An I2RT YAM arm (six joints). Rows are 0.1 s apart.
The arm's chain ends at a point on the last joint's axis. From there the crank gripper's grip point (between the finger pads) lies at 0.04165 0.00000 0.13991 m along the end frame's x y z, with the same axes.
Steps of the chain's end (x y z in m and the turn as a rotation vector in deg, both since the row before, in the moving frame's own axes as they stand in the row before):
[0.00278 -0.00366 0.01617 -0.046 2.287 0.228]
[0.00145 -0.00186 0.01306 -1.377 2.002 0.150]
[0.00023 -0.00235 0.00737 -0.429 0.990 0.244]
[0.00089 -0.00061 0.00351 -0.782 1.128 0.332]
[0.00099 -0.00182 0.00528 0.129 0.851 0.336]
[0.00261 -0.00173 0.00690 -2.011 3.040 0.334]
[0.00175 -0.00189 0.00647 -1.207 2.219 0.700]
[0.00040 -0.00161 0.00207 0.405 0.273 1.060]
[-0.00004 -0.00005 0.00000 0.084 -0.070 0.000]
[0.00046 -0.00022 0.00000 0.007 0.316 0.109]
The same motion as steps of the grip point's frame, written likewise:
[0.00833 -0.00337 0.01440 -0.046 2.287 0.228]
[0.00631 0.00160 0.01148 -1.377 2.002 0.150]
[0.00264 -0.00112 0.00662 -0.429 0.990 0.244]
[0.00363 0.00154 0.00265 -0.782 1.128 0.332]
[0.00306 -0.00188 0.00465 0.129 0.851 0.336]
[0.00995 0.00340 0.00440 -2.011 3.040 0.334]
[0.00711 0.00158 0.00472 -1.207 2.219 0.700]
[0.00107 -0.00182 0.00187 0.405 0.273 1.060]
[-0.00021 -0.00026 0.00005 0.084 -0.070 0.000]
[0.00123 -0.00016 -0.00023 0.007 0.316 0.109]

